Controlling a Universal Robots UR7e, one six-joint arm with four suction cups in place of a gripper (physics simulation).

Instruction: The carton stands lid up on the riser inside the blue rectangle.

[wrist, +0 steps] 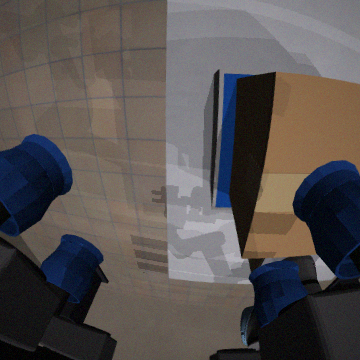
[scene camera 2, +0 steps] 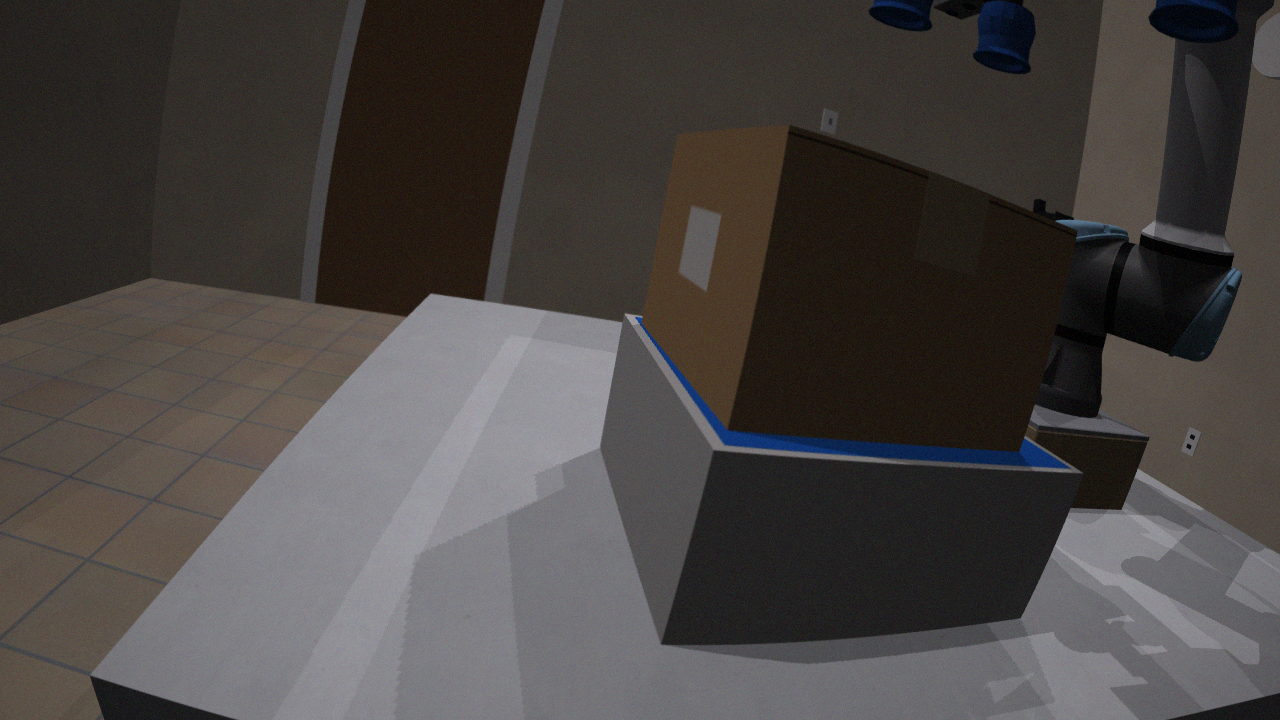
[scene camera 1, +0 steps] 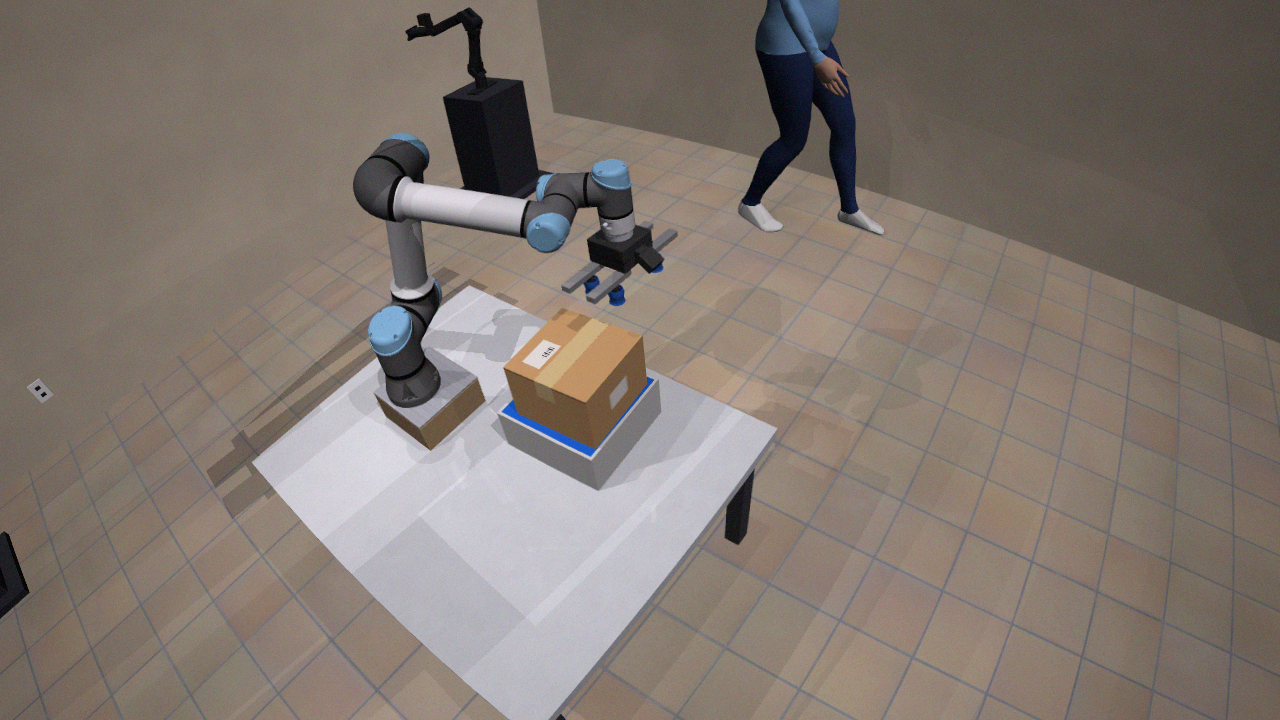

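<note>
The brown carton (scene camera 1: 572,389) (scene camera 2: 877,313) (wrist: 310,125) stands upright on the grey riser (scene camera 1: 550,454) (scene camera 2: 859,546), its taped top with the barcode label facing up. The blue rectangle (scene camera 1: 581,446) (scene camera 2: 805,442) (wrist: 227,125) shows as a strip along the carton's visible base edges; the carton hides the rest. In these views the carton's base lies within the blue. My suction gripper (scene camera 1: 623,279) (scene camera 2: 1042,22) (wrist: 177,237) is open, with nothing on its cups. It hangs above and off to the far side of the carton, apart from it.
The riser stands on the white table (scene camera 1: 501,555) (scene camera 2: 358,573). The arm's base sits on a brown block (scene camera 1: 434,416) (scene camera 2: 1092,465) beside it. A black pedestal (scene camera 1: 492,134) with a small arm stands behind. A person (scene camera 1: 796,107) stands on the floor beyond the table.
</note>
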